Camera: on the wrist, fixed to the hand. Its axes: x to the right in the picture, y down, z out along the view.
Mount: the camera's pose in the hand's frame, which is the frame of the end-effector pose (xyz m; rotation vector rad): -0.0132 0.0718 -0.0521 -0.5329 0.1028 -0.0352
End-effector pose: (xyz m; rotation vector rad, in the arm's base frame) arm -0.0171 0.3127 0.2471 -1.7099 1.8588 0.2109
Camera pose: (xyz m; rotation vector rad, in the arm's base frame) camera -0.1018 0.3095 0.2764 -2.1332 1.9608 0.6647
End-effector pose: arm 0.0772 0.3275 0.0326 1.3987 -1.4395 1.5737
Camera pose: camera -0.0004 0.3618 0.0034 1.0062 -1.6064 1.1047
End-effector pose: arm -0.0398 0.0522 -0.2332 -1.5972 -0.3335 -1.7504
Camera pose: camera -0.0321 -0.0264 -0.2757 -1.8554 0.1748 -2.0529
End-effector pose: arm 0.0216 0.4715 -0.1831 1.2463 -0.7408 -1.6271
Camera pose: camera 0.0939 0.4593 -0.1315 0.9464 -0.1956 -1.6322
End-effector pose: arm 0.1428 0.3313 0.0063 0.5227 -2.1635 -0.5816
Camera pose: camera 0.1799 0.3846 0.0681 0.2893 -1.8041 -1.0817
